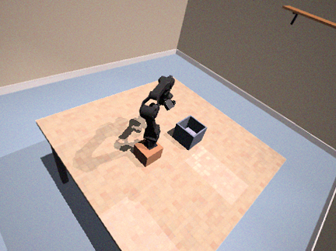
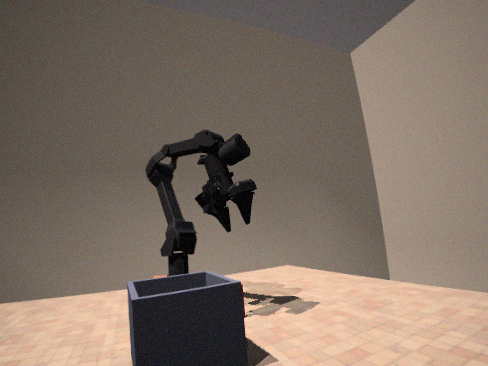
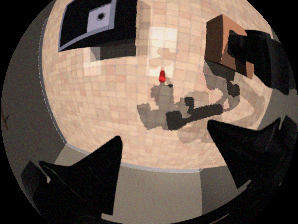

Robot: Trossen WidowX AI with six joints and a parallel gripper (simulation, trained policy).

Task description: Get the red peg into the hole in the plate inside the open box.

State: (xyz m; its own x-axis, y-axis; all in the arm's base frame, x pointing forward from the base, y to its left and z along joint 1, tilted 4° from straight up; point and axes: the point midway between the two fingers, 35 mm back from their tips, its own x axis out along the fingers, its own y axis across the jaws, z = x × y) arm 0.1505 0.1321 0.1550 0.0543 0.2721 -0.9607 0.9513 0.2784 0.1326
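Right now my gripper tip is 10 mm short of the red peg, 10 mm to the left of it and 180 mm above it. Also, from my gripper tip: pale plate 180 mm ahead, 180 mm to the right, 180 mm below.
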